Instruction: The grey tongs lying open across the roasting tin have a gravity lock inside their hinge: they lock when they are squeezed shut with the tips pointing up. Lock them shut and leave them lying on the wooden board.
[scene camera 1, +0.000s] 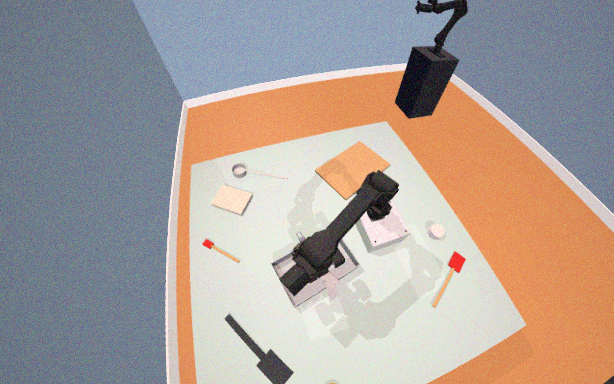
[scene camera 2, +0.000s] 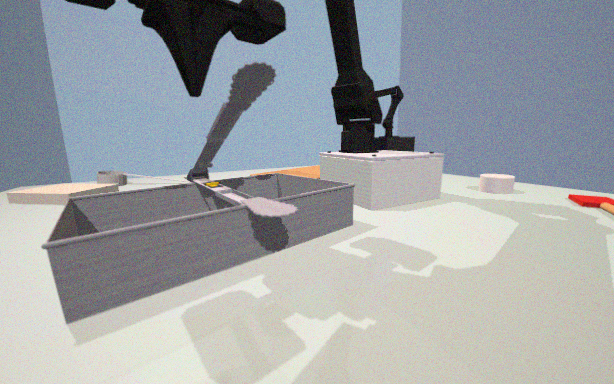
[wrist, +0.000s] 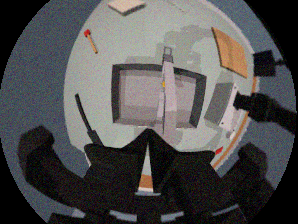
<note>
The gripper (scene camera 2: 195, 96) is shut, holding nothing. Further things: a wooden board (scene camera 1: 345, 173) and a grey roasting tin (scene camera 2: 106, 250).
The gripper is seen too in the wrist view (wrist: 148, 131). The wooden board shows as well in the wrist view (wrist: 232, 57). The grey roasting tin also shows in scene camera 1 (scene camera 1: 350, 263) and in the wrist view (wrist: 135, 91).
</note>
